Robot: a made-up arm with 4 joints.
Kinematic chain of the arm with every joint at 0, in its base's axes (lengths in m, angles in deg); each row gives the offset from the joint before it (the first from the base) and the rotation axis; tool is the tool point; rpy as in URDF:
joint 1: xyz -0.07 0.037 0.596 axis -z
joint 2: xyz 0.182 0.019 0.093 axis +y
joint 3: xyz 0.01 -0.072 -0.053 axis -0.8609 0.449 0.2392
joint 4: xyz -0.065 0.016 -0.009 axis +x
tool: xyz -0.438 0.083 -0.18 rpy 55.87 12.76 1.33
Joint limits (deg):
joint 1: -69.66..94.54
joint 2: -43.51..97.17
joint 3: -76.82..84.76
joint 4: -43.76..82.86
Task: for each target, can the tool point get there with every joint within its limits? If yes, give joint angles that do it. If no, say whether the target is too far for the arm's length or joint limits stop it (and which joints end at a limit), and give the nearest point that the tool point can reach.
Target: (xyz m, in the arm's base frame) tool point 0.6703 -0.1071 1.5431
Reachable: no: too far | nearest point 0.3737 -0.0494 1.1326 | short by 0.510 m
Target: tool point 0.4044 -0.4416 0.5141
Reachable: no: joint limits stop it (at a limit: joint 1, joint 4) | nearest point 0.0684 -0.3040 0.5187 | short by 0.363 m
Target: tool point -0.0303 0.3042 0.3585
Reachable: yes | joints 71.52 -1.69 -26.21 -21.25
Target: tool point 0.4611 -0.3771 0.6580
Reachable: no: joint limits stop it (at a limit: joint 1, joint 4) | nearest point 0.0584 -0.3304 0.6503 | short by 0.405 m
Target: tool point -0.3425 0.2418 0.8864
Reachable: yes | joints -14.33 37.64 -40.52 55.17
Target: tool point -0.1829 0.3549 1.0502
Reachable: yes | joints -27.37 82.62 -61.30 39.29
